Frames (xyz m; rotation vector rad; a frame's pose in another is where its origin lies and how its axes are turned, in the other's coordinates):
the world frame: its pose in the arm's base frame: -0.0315 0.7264 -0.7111 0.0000 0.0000 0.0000
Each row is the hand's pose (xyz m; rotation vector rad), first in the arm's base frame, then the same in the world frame.
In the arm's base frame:
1: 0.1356 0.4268 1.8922 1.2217 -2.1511 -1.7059
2: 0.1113 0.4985 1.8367 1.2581 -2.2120 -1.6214
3: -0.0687 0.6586 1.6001 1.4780 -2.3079 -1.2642
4: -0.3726 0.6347 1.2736 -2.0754 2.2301 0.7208
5: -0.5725 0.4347 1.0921 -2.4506 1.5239 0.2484
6: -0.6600 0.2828 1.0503 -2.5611 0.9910 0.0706
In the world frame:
1: 0.1671 -0.2996 2.6033 1.2217 -2.1511 -1.7059
2: 0.1428 -0.2279 2.5478 1.2581 -2.2120 -1.6214
3: -0.0372 -0.0678 2.3112 1.4780 -2.3079 -1.2642
4: -0.3411 -0.0917 1.9847 -2.0754 2.2301 0.7208
5: -0.5410 -0.2917 1.8032 -2.4506 1.5239 0.2484
6: -0.6285 -0.4436 1.7614 -2.5611 0.9910 0.0706

